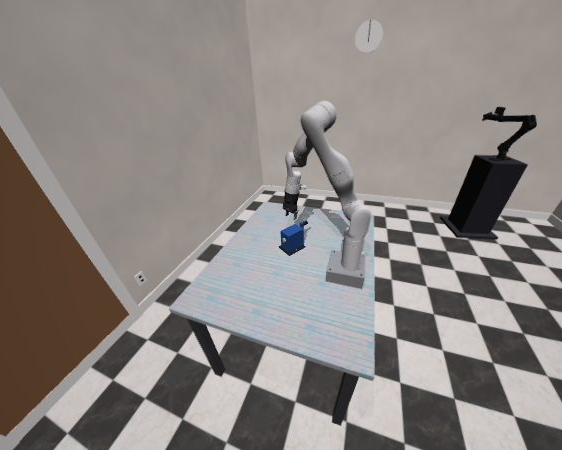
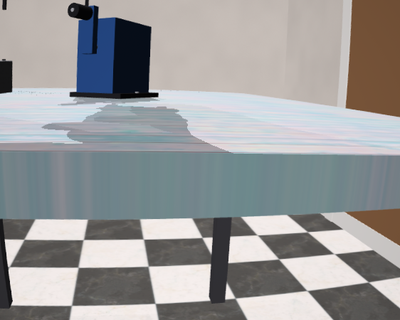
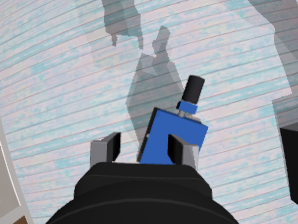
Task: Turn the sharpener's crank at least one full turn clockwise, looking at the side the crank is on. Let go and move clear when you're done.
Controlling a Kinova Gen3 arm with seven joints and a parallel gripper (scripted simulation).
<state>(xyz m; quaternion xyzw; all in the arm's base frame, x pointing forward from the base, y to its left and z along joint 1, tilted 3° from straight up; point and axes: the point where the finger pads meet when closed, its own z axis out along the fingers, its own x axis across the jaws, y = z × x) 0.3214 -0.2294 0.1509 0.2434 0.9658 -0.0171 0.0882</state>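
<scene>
Now: the black handle 80 mm behind my hand, 30 mm to the right of it and 70 mm below it. The rest, counted from my hand: crank (70 mm behind, 30 mm to the right, 80 mm below).
</scene>
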